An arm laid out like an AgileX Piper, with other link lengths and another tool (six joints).
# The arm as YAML. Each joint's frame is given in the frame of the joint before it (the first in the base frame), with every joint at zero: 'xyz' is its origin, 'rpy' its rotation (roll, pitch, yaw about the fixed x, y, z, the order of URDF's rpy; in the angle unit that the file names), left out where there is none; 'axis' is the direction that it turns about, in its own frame. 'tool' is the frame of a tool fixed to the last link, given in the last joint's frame.
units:
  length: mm
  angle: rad
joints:
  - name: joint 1
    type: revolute
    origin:
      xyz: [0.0, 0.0, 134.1]
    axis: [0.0, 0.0, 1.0]
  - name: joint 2
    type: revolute
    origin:
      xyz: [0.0, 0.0, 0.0]
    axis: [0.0, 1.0, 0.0]
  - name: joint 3
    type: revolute
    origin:
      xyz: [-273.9, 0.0, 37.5]
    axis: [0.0, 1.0, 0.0]
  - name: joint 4
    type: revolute
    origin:
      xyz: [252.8, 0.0, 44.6]
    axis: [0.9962, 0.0, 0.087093]
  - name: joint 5
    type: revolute
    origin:
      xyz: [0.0, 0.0, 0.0]
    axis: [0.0, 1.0, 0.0]
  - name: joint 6
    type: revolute
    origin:
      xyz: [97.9, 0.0, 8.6]
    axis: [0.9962, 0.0, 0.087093]
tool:
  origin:
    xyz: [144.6, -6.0, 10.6]
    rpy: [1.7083, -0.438, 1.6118]
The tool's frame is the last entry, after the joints.
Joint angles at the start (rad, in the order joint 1, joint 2, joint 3, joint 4, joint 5, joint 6):
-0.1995, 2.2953, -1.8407, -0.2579, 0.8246, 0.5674
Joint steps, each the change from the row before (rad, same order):
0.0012, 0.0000, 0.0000, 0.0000, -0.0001, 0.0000
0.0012, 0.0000, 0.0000, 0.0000, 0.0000, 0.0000
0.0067, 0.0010, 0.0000, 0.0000, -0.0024, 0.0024
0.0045, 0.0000, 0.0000, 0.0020, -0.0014, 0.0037
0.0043, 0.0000, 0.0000, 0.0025, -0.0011, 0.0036
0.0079, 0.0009, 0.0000, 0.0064, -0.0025, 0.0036
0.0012, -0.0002, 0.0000, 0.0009, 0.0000, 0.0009
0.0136, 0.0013, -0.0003, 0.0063, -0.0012, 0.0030
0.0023, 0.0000, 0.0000, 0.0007, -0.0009, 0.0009
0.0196, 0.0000, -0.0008, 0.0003, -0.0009, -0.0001
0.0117, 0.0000, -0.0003, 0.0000, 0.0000, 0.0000
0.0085, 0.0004, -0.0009, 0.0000, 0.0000, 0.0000
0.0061, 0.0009, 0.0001, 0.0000, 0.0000, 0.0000
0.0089, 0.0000, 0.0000, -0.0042, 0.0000, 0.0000
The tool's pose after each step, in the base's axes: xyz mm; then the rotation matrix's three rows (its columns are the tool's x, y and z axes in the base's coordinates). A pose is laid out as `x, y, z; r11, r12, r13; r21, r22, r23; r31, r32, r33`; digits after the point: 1 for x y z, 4 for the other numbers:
523.7, -156.5, 22.2; 0.8459, 0.4817, 0.2290; 0.5062, -0.8603, -0.0605; 0.1678, 0.1671, -0.9716
523.9, -155.8, 22.2; 0.8453, 0.4827, 0.2290; 0.5072, -0.8597, -0.0602; 0.1678, 0.1671, -0.9716
525.4, -152.3, 21.8; 0.8424, 0.4868, 0.2312; 0.5114, -0.8574, -0.0583; 0.1699, 0.1673, -0.9712
526.4, -149.6, 21.8; 0.8415, 0.4870, 0.2338; 0.5115, -0.8575, -0.0552; 0.1736, 0.1661, -0.9707
527.3, -146.9, 21.8; 0.8409, 0.4869, 0.2362; 0.5113, -0.8579, -0.0518; 0.1774, 0.1643, -0.9703
529.0, -141.5, 21.2; 0.8388, 0.4888, 0.2397; 0.5124, -0.8576, -0.0443; 0.1839, 0.1600, -0.9698
529.2, -140.7, 21.3; 0.8387, 0.4888, 0.2402; 0.5123, -0.8577, -0.0432; 0.1850, 0.1593, -0.9698
531.3, -132.4, 20.5; 0.8337, 0.4961, 0.2424; 0.5184, -0.8544, -0.0343; 0.1901, 0.1543, -0.9696
531.8, -131.0, 20.5; 0.8328, 0.4972, 0.2436; 0.5194, -0.8539, -0.0331; 0.1915, 0.1541, -0.9693
534.7, -120.6, 20.8; 0.8220, 0.5137, 0.2458; 0.5358, -0.8439, -0.0282; 0.1930, 0.1549, -0.9689
536.2, -114.3, 20.9; 0.8156, 0.5235, 0.2464; 0.5454, -0.8378, -0.0253; 0.1932, 0.1551, -0.9688
537.4, -109.8, 21.0; 0.8109, 0.5305, 0.2471; 0.5523, -0.8333, -0.0233; 0.1936, 0.1554, -0.9687
537.9, -106.5, 20.5; 0.8077, 0.5357, 0.2463; 0.5572, -0.8301, -0.0217; 0.1928, 0.1548, -0.9690
538.8, -102.4, 20.7; 0.8019, 0.5444, 0.2461; 0.5663, -0.8239, -0.0229; 0.1903, 0.1578, -0.9690

